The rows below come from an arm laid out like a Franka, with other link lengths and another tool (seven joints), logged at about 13 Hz.
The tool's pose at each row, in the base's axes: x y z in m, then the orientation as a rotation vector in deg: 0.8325, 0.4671, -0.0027, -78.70, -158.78, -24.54; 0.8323, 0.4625, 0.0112, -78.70, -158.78, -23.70; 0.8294, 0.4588, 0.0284, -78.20, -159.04, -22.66; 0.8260, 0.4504, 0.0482, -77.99, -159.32, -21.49; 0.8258, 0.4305, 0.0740, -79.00, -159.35, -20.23; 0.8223, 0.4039, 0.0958, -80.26, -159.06, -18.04; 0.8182, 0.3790, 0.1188, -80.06, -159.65, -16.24; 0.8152, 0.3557, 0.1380, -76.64, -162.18, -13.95; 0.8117, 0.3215, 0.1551, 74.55, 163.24, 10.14; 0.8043, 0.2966, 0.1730, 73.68, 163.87, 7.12; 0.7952, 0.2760, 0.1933, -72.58, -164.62, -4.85; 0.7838, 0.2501, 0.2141, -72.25, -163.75, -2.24
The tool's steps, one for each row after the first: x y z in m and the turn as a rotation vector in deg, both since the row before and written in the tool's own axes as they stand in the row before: -0.0015, 0.0005, -0.0146, 0.53, -0.14, 0.02; 0.0012, -0.0005, -0.0178, 0.67, -0.14, -0.33; -0.0018, -0.0033, -0.0214, 0.69, -0.32, -0.19; -0.0121, -0.0066, -0.0295, 0.57, -0.72, 0.54; -0.0162, -0.0141, -0.0271, 1.19, -0.77, 0.80; -0.0149, -0.0137, -0.0275, 0.94, -0.74, -0.30; -0.0149, -0.0130, -0.0230, 1.20, -0.98, -2.70; -0.0229, -0.0217, -0.0219, 2.10, -1.24, -1.51; -0.0131, -0.0199, -0.0207, 1.80, -0.70, -0.67; -0.0087, -0.0189, -0.0220, 1.42, -0.37, -0.83; -0.0110, -0.0248, -0.0223, 1.91, 0.23, 0.06
